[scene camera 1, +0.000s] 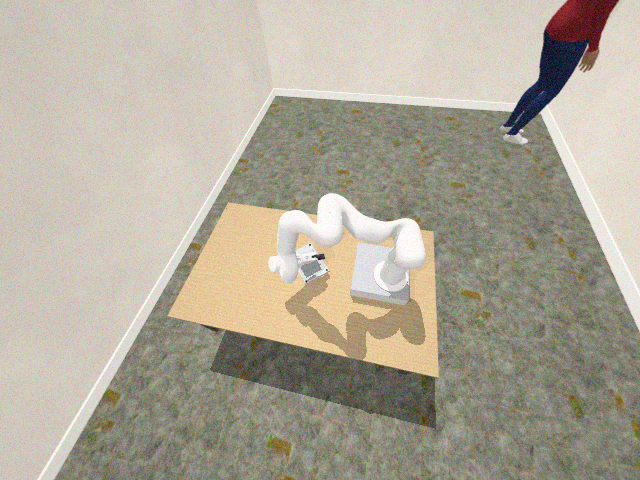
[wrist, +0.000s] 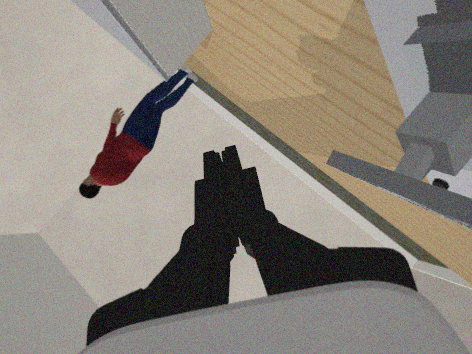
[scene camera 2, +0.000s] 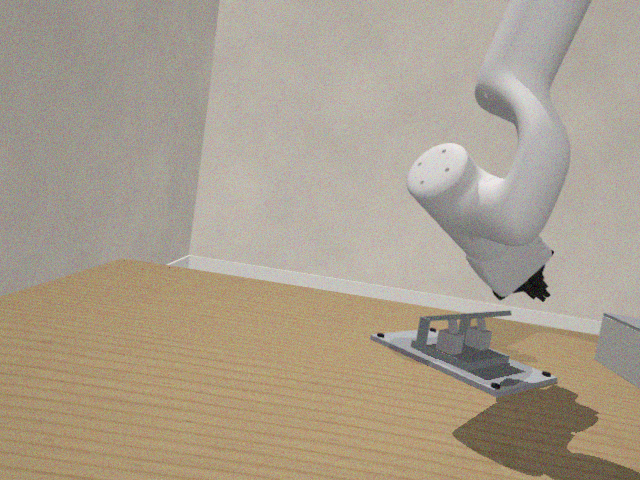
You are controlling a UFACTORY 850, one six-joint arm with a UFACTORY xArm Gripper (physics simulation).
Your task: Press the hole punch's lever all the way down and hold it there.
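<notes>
The grey hole punch stands on its light base plate [scene camera 1: 319, 274] [scene camera 2: 403, 342] on the table. Its lever [scene camera 2: 465, 315] [wrist: 400, 186] is a flat grey bar, raised above the punch blocks [scene camera 2: 450, 341] and tilted slightly up toward its free end. My gripper [scene camera 1: 323, 256] [scene camera 2: 546, 296] [wrist: 226, 168] is shut and empty, its black fingertips together. In the second scene view it hangs above and to the right of the lever's free end, with a visible gap. In the wrist view the lever lies right of the fingertips. The arm partly hides the punch in the first scene view.
The wooden table [scene camera 1: 232, 268] [scene camera 2: 206, 372] carries the robot's grey base block [scene camera 1: 369, 258] [scene camera 2: 620, 343] to the right of the punch. A person in a red top and blue trousers [scene camera 1: 560, 59] [wrist: 122, 157] stands on the floor beyond the table.
</notes>
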